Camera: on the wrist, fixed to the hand. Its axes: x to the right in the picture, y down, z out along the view.
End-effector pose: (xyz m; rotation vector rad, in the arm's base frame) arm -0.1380 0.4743 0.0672 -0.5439 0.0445 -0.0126
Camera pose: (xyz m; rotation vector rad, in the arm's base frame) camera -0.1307 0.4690 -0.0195 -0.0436 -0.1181 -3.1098
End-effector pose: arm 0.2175 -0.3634 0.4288 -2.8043 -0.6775 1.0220
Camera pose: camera 0.2882 -0.3893 0.4727 0.2979 -2.2433 -0.6121
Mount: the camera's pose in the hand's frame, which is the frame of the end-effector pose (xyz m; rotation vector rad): 0.0108 0.0403 -0.0765 0.0391 0.7164 -3.0108
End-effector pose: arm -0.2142 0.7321 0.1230 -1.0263 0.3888 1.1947
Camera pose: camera -0.2271 0.6762 0.0575 -0.7120 -0.6671 -1.8510
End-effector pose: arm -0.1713 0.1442 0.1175 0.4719 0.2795 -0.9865
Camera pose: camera -0.1325 0.1933 0.0569 0.0117 -1.0058 1.9188
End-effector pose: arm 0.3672 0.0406 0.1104 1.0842 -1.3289 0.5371
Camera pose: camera 0.3741 0.1215 0.1422 1.3532 1.5207 -1.2409
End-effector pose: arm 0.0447 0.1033 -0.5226 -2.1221 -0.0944 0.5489
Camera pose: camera 0.0809 0.0240 -0.5216 -0.0778 -1.9895 -1.7378
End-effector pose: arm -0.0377 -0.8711 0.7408 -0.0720 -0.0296 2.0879
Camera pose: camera -0.0731 -0.8823 0.6620 -0.3835 0.2057 -0.9987
